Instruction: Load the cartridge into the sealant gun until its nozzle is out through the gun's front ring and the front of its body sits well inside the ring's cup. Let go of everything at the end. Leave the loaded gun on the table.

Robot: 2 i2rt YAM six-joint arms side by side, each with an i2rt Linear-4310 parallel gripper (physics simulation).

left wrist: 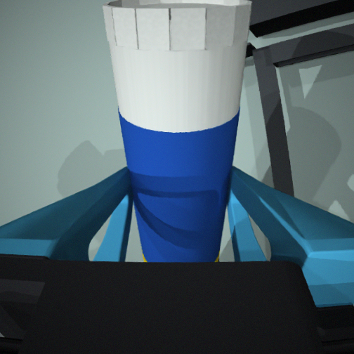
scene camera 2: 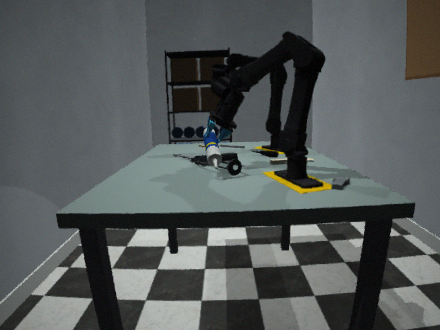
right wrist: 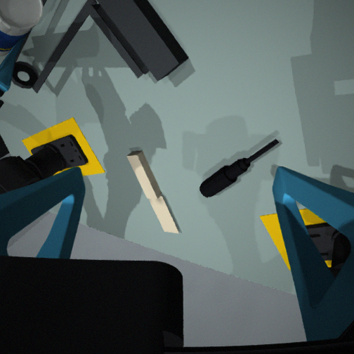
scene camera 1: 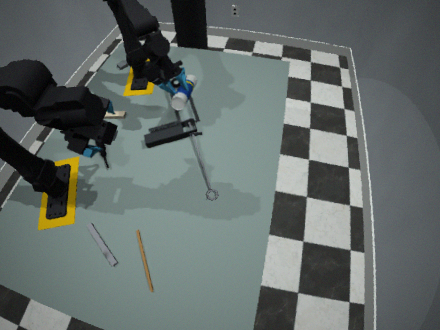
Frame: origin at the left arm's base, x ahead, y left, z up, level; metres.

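Seen in the pictures: left gripper, fingertip midpoint: [scene camera 2: 211,140] [scene camera 1: 182,93]; left arm's base, link origin: [scene camera 2: 296,179] [scene camera 1: 141,75]; right arm's base, link origin: [scene camera 2: 276,149] [scene camera 1: 59,191].
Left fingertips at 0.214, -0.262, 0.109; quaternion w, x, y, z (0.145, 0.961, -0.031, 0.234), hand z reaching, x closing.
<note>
Offsets run from my left fingertips to a thing's top centre, as dx, dy, dz. "spot": to the spot under its first point.
The white-and-blue cartridge [scene camera 1: 185,91] [scene camera 2: 212,145] [left wrist: 180,150] [right wrist: 20,15] is held tilted above the gun's frame. Its nozzle points down beside the front ring in scene camera 2, left of the ring. My left gripper [scene camera 1: 180,86] [scene camera 2: 218,131] [left wrist: 179,177] is shut on the cartridge's blue middle. The dark sealant gun @(spot: -0.048, -0.130, -0.078) [scene camera 1: 170,136] [left wrist: 272,115] [right wrist: 155,50] lies on its side on the table. Its black front ring @(spot: -0.017, +0.158, -0.069) [scene camera 2: 228,166] shows at the frame's end, and its rod is drawn back. My right gripper [scene camera 1: 101,129] [right wrist: 178,177] is open and empty, above the screwdriver and the pale wood piece.
A black screwdriver @(-0.297, -0.169, -0.082) [scene camera 1: 105,157] [right wrist: 220,180] and a pale wood piece @(-0.341, +0.019, -0.093) [scene camera 1: 116,114] [right wrist: 152,192] lie near the arm bases. A grey bar @(-0.244, -0.493, -0.099) [scene camera 1: 102,245] and a wooden stick @(-0.109, -0.540, -0.102) [scene camera 1: 145,260] lie at the lower left in scene camera 1. A grey block @(-0.302, +0.368, -0.094) [scene camera 2: 341,183] lies beside the left arm's base.
</note>
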